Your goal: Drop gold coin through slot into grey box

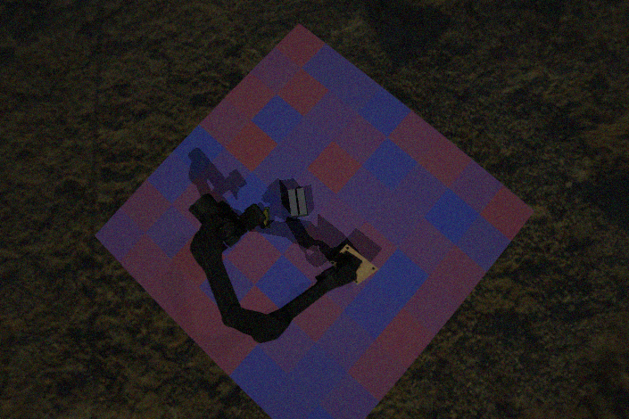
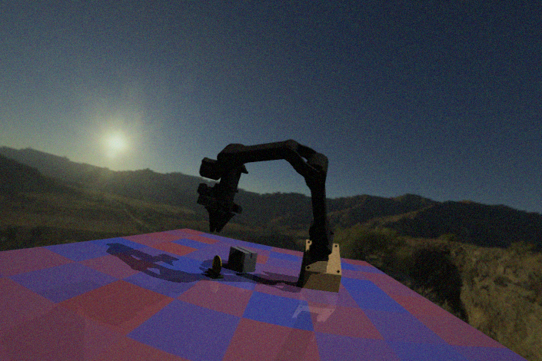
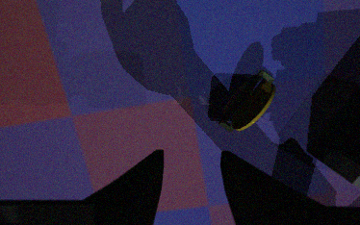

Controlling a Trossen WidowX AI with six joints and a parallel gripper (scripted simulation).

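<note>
Right now the gold coin is 20 mm behind my gripper tip, 70 mm to the right of it and 120 mm below it.
</note>
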